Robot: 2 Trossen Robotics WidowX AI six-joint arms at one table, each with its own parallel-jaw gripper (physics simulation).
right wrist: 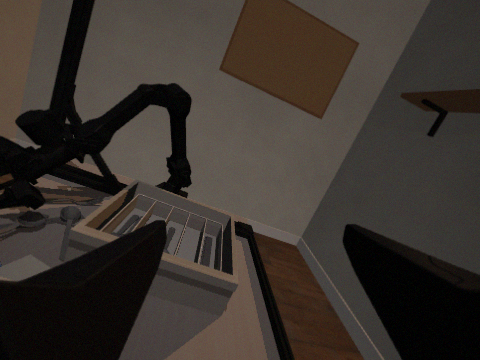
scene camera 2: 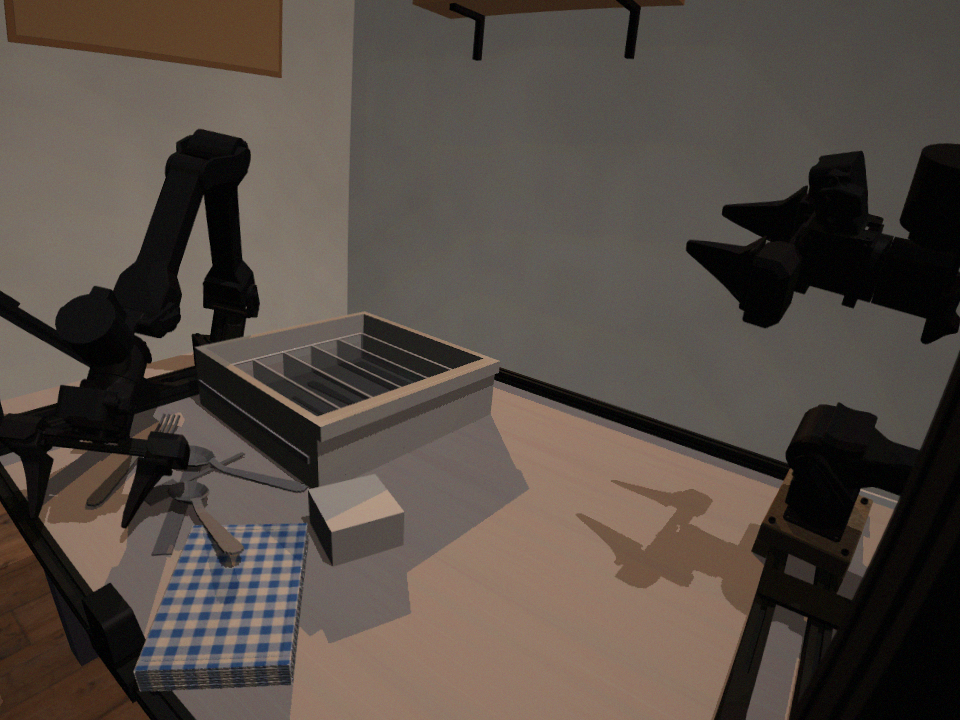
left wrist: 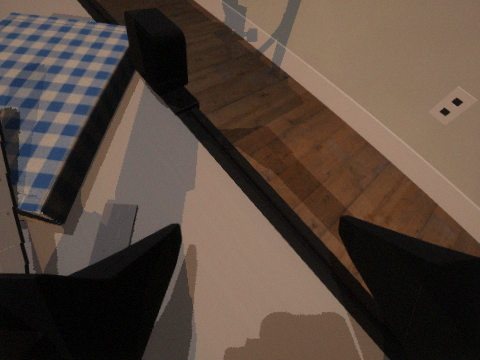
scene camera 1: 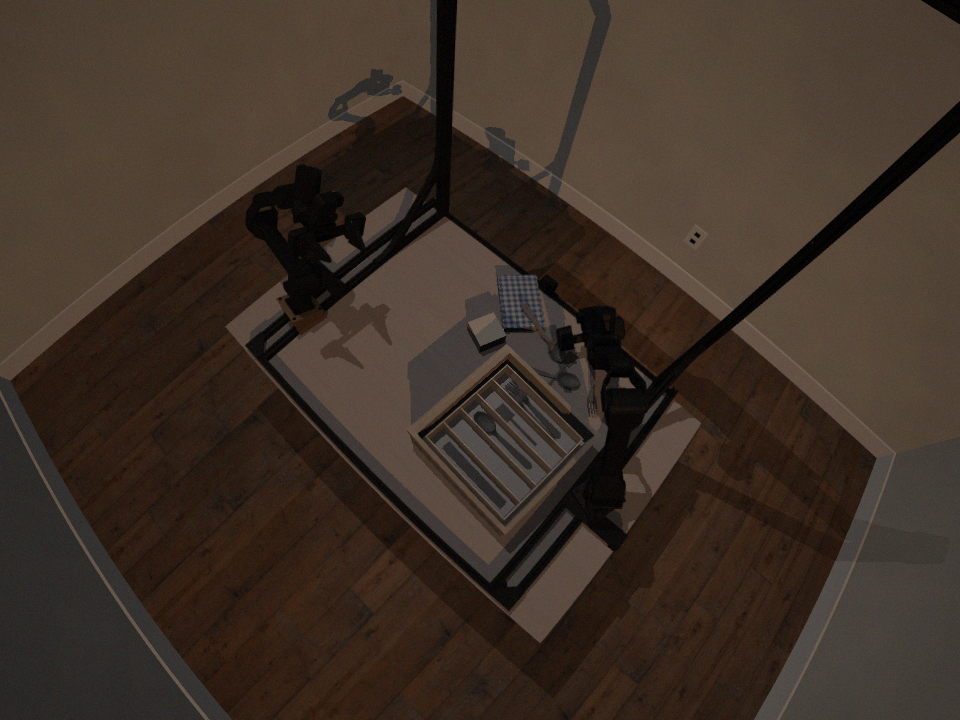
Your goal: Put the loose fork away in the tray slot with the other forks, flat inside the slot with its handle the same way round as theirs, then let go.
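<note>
The loose fork [scene camera 1: 591,404] [scene camera 2: 169,423] lies on the table beside the tray, tines toward the bottom in scene camera 1; its handle is partly hidden by the left arm. The wooden tray [scene camera 1: 459,393] [scene camera 2: 410,399] [right wrist: 200,271] has long slots. The slotted fork [scene camera 1: 550,424] lies in the slot nearest the loose fork, tines upper left, handle lower right. My left gripper [scene camera 2: 79,520] [left wrist: 259,228] is open and empty, pointing down low near the loose fork's handle; the fork cannot be made out between its fingers. My right gripper [scene camera 1: 345,253] [scene camera 2: 706,227] [right wrist: 255,231] is open and empty, high and far from the tray.
A spoon [scene camera 1: 568,381] [scene camera 2: 200,457] lies beside the tray. Another spoon [scene camera 2: 215,528] rests on blue checked napkins [scene camera 1: 517,294] [scene camera 2: 232,604] [left wrist: 65,80]. A white block [scene camera 1: 486,329] [scene camera 2: 356,515] stands near them. A black block [scene camera 2: 114,620] [left wrist: 157,50] sits on the table's edge rail.
</note>
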